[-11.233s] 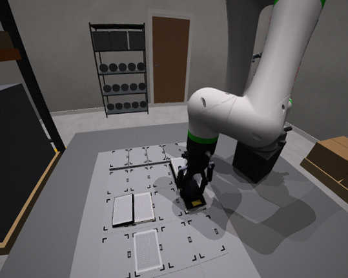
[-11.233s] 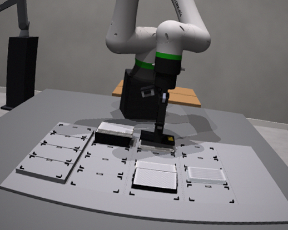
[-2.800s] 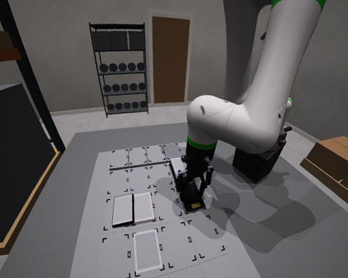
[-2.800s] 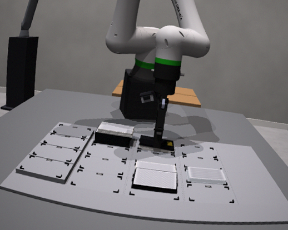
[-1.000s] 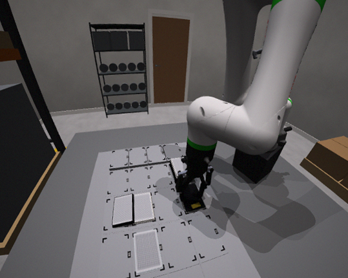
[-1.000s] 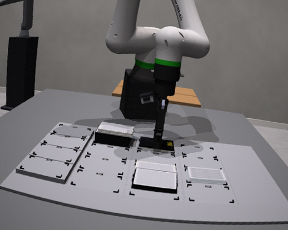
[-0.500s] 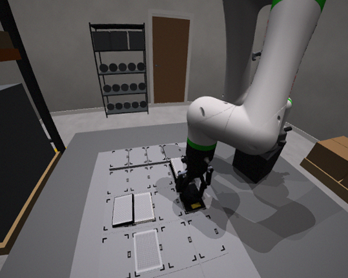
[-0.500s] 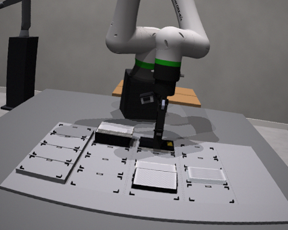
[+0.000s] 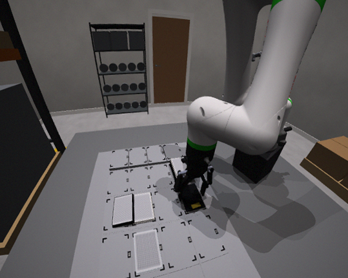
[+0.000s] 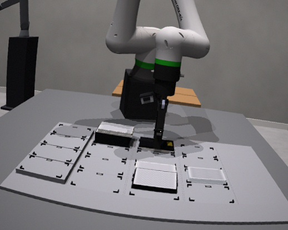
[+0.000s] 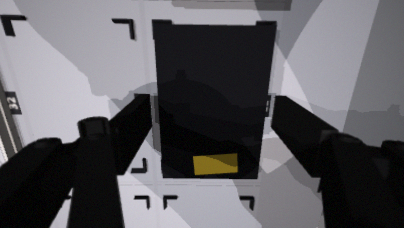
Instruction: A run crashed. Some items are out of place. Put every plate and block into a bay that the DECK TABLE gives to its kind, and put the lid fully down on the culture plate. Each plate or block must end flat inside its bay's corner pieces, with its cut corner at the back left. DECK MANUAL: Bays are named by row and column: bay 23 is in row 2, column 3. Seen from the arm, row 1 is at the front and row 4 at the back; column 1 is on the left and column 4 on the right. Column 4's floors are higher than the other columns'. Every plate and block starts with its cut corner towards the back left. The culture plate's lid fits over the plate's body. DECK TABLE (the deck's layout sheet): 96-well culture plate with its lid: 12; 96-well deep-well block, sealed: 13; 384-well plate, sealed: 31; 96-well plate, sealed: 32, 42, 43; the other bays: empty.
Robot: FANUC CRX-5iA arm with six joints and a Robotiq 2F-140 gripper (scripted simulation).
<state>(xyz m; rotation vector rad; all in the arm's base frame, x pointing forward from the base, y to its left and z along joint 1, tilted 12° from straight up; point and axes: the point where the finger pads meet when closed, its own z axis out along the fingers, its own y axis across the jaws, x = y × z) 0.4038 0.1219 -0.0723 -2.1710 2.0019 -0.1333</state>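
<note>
Now: hand 10 mm short of the deep-well block, 160 mm to the left of it and 20 mm above it. From my hand the other things lie so: 384-well plate (200 mm ahead, 180 mm to the left, 30 mm below); black-rimmed 96-well plate (290 mm ahead, 30 mm to the left, 20 mm below).
</note>
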